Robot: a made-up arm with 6 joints.
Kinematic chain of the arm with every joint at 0, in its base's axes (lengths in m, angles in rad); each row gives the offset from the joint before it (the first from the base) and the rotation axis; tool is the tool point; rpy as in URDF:
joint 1: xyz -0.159 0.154 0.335 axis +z
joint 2: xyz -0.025 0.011 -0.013 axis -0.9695 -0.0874 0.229
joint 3: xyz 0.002 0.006 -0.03 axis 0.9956 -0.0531 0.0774
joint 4: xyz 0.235 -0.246 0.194 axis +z
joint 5: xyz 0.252 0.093 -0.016 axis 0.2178 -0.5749 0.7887
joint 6: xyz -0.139 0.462 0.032 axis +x
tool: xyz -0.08 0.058 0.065 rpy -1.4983 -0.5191 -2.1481
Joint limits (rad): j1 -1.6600..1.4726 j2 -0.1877..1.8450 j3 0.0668..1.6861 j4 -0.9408..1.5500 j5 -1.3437..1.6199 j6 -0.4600..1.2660
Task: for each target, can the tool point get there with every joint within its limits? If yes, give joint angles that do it. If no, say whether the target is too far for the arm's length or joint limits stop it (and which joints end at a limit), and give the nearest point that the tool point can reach.
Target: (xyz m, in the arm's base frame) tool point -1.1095 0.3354 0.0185
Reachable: no: joint limits stop it (at a limit: joint 1, joint 2) | nearest point -0.7836 0.3704 0.1137 | short by 0.341 m
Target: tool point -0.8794 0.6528 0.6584
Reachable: no: joint limits stop it (at a limit: joint 1, joint 3) | nearest point -0.7057 0.6052 0.5571 | short by 0.207 m
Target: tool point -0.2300 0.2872 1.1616
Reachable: no: joint limits stop it (at a limit: joint 1, joint 3) | nearest point -0.2117 0.3162 0.8862 | short by 0.278 m
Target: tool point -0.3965 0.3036 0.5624
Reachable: yes | joints -0.1216 0.8584 0.8544 0.7709 0.0713 -0.1716
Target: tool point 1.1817 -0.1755 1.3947
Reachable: no: too far | nearest point 0.8209 -0.0868 0.6659 | short by 0.818 m
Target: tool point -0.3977 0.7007 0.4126
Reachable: yes | joints 1.1477 1.0986 0.6048 -0.7537 0.3026 0.0449
